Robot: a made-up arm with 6 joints.
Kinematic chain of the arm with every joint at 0, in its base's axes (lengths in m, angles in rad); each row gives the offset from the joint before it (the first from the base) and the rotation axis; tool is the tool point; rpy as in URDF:
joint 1: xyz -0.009 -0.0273 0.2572 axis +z
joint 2: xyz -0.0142 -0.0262 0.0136 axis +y
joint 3: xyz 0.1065 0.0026 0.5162 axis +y
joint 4: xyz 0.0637 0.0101 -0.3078 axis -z
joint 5: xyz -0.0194 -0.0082 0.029 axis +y
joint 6: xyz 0.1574 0 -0.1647 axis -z
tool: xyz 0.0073 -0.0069 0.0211 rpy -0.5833 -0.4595 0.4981
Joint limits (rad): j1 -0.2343..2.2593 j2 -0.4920..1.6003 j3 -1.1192..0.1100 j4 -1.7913..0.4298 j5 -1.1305..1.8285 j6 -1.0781..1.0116
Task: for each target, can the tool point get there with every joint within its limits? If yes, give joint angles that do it. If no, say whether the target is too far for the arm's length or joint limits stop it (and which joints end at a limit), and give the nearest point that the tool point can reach.
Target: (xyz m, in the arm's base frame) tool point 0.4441 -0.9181 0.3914
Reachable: no: joint limits stop it (at a limit: joint 1, joint 3, joint 5) | nearest point 0.5447 -0.3799 0.3865 | short by 0.548 m
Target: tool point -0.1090 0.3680 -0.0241
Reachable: yes | joints 1.7018 1.2697 -0.2142 -0.4096 -0.8095 0.5952
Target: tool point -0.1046 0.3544 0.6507
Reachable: yes | joints 1.8327 -0.2961 -0.5775 -0.2140 0.1394 0.7618
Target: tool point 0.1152 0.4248 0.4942
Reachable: yes | joints 0.9318 0.3286 -0.5536 -1.3293 -0.7991 0.8005
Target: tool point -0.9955 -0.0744 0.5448
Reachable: no: joint limits stop it (at a limit: joint 1, joint 3) | nearest point -0.4982 0.2728 0.5231 | short by 0.607 m
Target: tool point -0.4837 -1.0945 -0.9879
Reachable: no: too far | nearest point 0.2047 -0.2766 -0.2225 | short by 1.315 m
